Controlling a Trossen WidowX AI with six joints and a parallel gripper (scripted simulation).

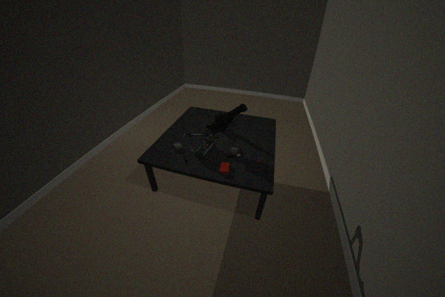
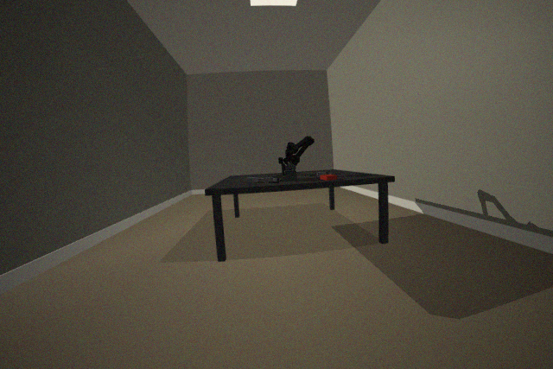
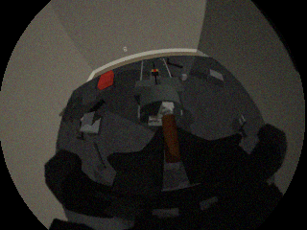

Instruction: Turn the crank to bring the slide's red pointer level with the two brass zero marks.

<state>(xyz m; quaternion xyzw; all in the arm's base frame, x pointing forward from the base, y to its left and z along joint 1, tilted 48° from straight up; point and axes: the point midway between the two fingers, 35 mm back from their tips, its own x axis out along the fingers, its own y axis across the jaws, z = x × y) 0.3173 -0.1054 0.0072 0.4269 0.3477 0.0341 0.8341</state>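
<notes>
Now: gripper tip 160 mm short of the red pointer, 40 mm to the left of it and 10 mm above it. Also, from my gripper tip: crank handle 20 mm behind, 20 mm above.
</notes>
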